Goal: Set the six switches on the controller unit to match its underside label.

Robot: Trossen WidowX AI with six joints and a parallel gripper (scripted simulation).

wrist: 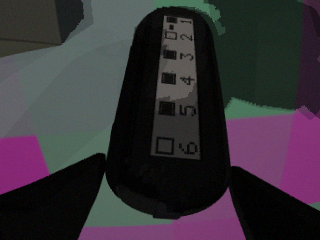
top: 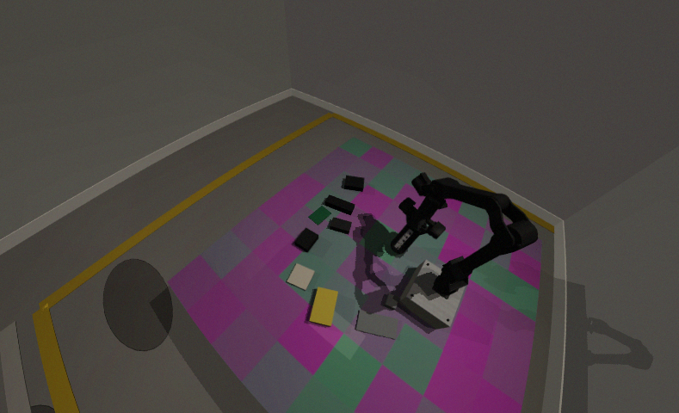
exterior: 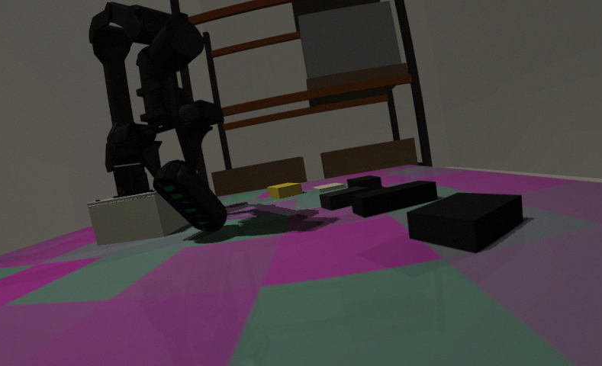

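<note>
Right now my gripper tip is 80 mm past the small grey piece, 280 mm to the right of it and 100 mm above it. The rest, counted from my gripper tip: yellow block 100 mm ahead, 450 mm to the left, 100 mm below; grey plate 90 mm behind, 370 mm to the left, 110 mm below; green board 390 mm ahead, 150 mm to the left, 110 mm below.
</note>
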